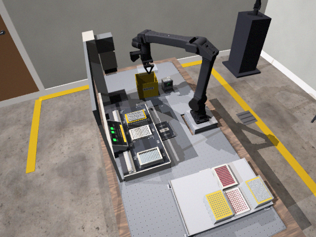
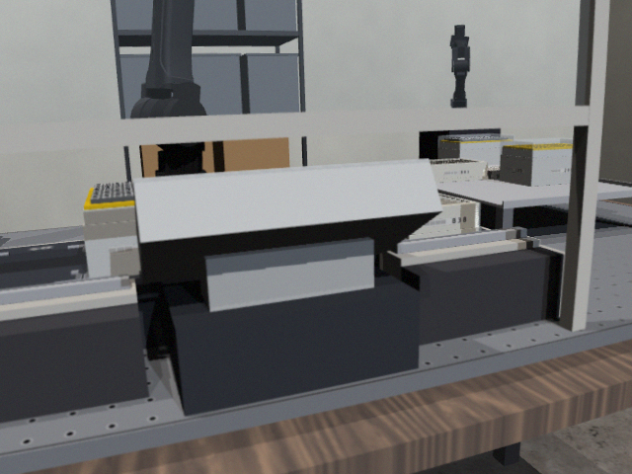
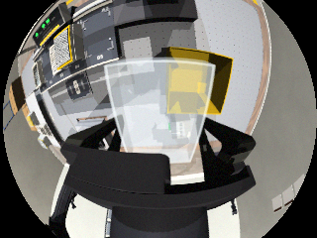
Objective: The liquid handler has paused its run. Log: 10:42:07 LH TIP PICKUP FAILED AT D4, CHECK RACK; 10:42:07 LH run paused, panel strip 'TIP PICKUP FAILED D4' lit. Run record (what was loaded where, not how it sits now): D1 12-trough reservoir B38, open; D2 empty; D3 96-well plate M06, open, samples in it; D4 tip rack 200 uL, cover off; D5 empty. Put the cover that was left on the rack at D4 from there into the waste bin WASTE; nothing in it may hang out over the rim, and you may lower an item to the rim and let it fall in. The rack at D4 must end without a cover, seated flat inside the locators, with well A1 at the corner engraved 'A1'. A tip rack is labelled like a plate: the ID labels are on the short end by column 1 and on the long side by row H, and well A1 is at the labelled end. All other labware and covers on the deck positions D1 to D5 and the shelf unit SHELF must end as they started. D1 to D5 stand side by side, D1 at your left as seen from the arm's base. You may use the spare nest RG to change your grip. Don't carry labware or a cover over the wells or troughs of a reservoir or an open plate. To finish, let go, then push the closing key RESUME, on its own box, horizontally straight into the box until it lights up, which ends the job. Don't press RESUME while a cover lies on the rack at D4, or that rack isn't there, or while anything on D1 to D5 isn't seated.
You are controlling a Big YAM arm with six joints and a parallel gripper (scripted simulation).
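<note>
Now: the yellow waste bin 220 mm below my hand and 90 mm to the right of it. From my hand the other things lie so: clear cover 10 mm above; pipetting head 250 mm ahead, 130 mm above, 40 mm to the right; resume box 200 mm below, 160 mm behind, 40 mm to the right.
</note>
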